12 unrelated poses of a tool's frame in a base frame.
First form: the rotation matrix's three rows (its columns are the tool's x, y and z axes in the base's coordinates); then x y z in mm. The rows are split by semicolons.
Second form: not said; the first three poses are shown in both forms.
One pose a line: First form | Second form
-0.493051 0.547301 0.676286; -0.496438 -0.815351 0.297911; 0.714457 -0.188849 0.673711; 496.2 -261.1 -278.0 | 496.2 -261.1 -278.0 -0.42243 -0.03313 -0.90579 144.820
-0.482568 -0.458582 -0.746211; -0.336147 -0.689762 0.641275; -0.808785 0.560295 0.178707; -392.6 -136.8 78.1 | -392.6 -136.8 78.1 -0.50748 0.39214 0.76727 175.424
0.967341 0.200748 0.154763; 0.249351 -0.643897 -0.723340; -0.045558 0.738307 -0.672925; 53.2 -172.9 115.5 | 53.2 -172.9 115.5 0.99020 0.13571 0.03293 132.434
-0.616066 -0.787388 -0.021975; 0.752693 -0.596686 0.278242; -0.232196 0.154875 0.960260; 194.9 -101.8 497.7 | 194.9 -101.8 497.7 -0.07912 0.13482 0.98771 128.774
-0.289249 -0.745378 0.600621; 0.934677 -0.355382 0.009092; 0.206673 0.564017 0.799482; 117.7 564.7 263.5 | 117.7 564.7 263.5 0.30614 0.21733 0.92685 114.997
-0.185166 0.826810 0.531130; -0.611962 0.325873 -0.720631; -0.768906 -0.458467 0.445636; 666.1 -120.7 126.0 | 666.1 -120.7 126.0 0.13398 0.66438 -0.73528 101.937
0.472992 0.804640 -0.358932; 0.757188 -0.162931 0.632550; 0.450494 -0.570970 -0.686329; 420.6 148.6 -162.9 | 420.6 148.6 -162.9 -0.82935 -0.55778 -0.03270 133.483
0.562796 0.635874 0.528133; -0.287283 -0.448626 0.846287; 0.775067 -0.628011 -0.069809; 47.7 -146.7 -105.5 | 47.7 -146.7 -105.5 -0.83914 -0.14055 -0.52544 118.543
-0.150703 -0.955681 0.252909; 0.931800 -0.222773 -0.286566; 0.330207 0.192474 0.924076; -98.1 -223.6 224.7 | -98.1 -223.6 224.7 0.24581 -0.03966 0.96851 102.985
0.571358 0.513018 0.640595; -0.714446 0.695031 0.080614; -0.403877 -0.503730 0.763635; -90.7 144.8 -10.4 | -90.7 144.8 -10.4 -0.34085 0.60925 -0.71599 59.002
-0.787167 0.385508 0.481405; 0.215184 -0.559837 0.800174; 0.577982 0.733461 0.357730; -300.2 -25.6 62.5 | -300.2 -25.6 62.5 -0.32251 -0.46689 -0.82341 174.063
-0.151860 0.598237 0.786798; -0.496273 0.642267 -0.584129; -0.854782 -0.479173 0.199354; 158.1 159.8 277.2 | 158.1 159.8 277.2 0.05312 0.83085 -0.55396 98.924
